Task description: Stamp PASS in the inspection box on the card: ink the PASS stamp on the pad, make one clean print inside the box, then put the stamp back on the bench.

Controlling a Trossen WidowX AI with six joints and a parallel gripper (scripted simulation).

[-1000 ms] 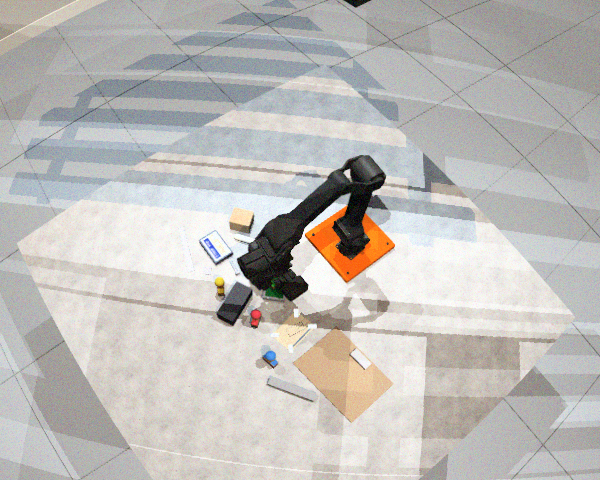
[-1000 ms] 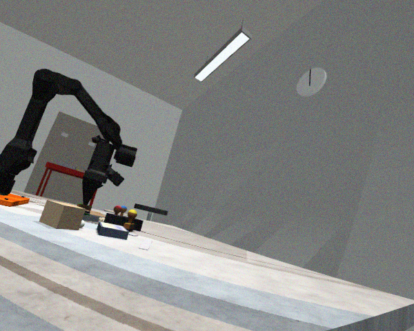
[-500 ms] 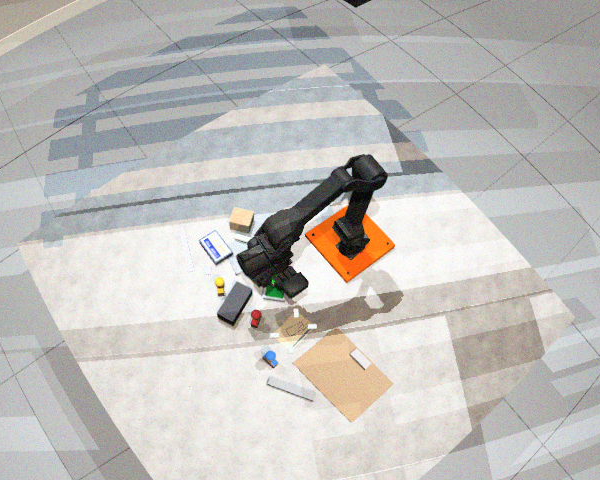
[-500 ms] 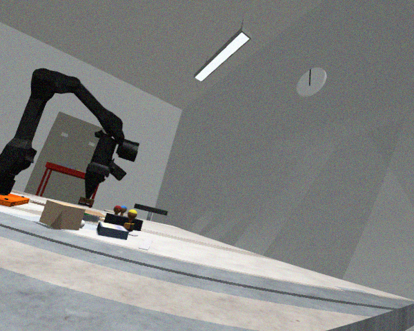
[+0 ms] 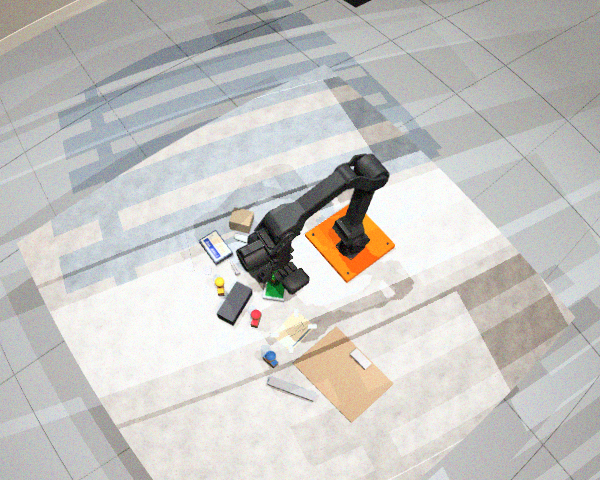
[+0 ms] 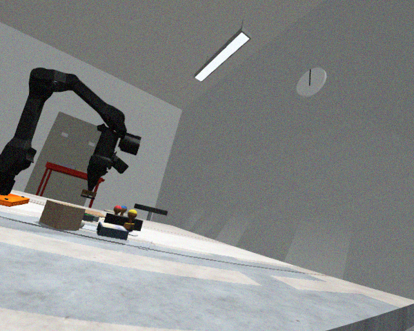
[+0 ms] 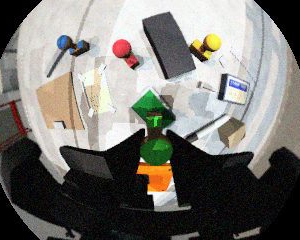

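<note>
The cream card is 60 mm ahead of my gripper tip, 130 mm to the left of it and 90 mm below it. Round my gripper tip: green ink pad (80 mm below); then red stamp (110 mm ahead, 40 mm to the left, 70 mm below); then green-knobbed stamp (right at my gripper tip).
</note>
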